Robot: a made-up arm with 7 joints.
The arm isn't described. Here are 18 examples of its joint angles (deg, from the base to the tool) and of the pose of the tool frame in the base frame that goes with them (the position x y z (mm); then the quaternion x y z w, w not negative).
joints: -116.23 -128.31 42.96 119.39 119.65 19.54 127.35
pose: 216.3 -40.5 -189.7 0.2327 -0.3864 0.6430 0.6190
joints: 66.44 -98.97 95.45 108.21 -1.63 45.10 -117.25
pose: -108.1 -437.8 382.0 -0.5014 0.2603 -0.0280 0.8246
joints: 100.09 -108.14 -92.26 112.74 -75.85 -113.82 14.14
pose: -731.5 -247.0 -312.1 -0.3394 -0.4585 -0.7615 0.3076
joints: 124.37 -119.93 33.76 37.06 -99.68 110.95 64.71
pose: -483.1 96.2 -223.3 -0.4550 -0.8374 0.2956 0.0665
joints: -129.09 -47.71 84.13 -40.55 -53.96 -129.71 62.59
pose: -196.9 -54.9 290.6 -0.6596 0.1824 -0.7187 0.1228
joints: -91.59 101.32 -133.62 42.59 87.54 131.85 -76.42
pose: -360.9 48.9 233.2 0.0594 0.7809 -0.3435 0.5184
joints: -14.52 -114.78 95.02 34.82 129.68 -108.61 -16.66
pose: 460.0 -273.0 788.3 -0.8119 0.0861 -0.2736 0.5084
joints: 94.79 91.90 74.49 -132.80 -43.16 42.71 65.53
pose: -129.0 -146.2 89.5 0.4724 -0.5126 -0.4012 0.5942
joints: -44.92 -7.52 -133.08 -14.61 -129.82 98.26 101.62
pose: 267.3 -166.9 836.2 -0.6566 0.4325 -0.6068 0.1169
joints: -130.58 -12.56 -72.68 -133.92 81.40 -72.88 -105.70
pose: 502.5 -312.6 603.8 0.2661 -0.3664 0.3245 0.8305
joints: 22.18 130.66 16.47 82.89 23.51 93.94 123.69
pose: 68.6 -301.6 32.4 0.7487 0.2186 0.0299 0.6252
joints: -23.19 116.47 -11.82 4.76 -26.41 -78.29 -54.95
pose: -371.1 -92.5 681.8 -0.5766 -0.5111 0.1328 0.6235
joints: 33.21 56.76 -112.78 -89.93 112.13 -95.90 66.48
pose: -955.7 50.8 393.9 0.2722 0.9435 0.1826 0.0485
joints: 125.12 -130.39 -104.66 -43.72 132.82 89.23 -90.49
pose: 117.6 -349.2 -18.2 -0.4317 -0.8191 0.1424 0.3499
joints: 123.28 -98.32 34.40 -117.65 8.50 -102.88 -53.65
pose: -188.6 9.6 464.9 -0.4198 0.3791 -0.8205 0.0826
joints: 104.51 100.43 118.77 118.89 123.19 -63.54 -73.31
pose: 22.0 600.4 106.9 0.3549 0.3798 0.8219 0.2329
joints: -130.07 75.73 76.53 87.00 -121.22 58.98 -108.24
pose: -85.6 -164.2 -16.1 -0.2638 0.6954 -0.2636 0.6143
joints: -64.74 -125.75 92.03 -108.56 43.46 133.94 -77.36
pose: -31.5 168.7 -125.2 0.1888 0.1531 0.8975 0.3681
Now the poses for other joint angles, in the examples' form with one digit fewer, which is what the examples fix.
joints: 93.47 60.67 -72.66 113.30 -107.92 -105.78 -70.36
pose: 244 86 28 0.738 -0.076 0.667 0.075
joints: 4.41 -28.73 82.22 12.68 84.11 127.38 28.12
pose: -164 154 250 0.247 0.940 -0.186 0.147
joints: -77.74 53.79 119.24 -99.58 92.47 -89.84 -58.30
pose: 702 -159 -271 0.079 0.496 0.166 0.849
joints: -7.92 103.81 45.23 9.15 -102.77 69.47 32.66
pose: 127 -254 171 0.896 -0.210 0.037 0.390
